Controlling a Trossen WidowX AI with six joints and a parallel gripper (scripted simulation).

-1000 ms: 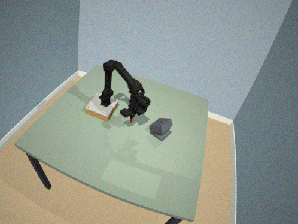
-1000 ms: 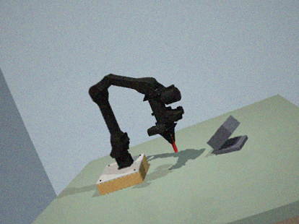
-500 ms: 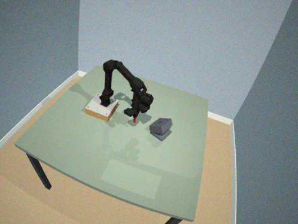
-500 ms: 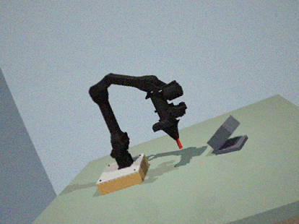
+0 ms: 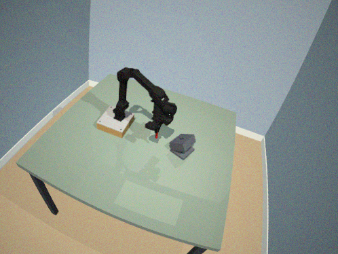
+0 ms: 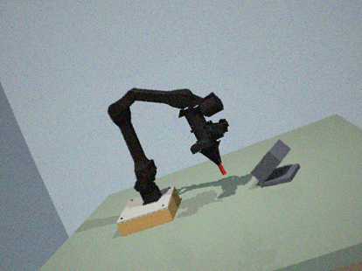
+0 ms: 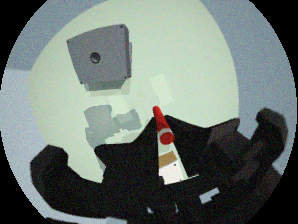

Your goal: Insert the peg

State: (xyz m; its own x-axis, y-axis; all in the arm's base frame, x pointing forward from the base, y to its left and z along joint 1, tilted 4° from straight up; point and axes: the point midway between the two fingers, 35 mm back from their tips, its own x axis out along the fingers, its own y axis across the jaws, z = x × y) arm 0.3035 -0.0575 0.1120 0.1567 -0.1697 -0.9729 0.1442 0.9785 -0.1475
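The grey sloped panel is 160 mm ahead of my gripper tip, 80 mm to the left of it and 70 mm below it. From my gripper tip the other things lie so: red peg (20 mm above).
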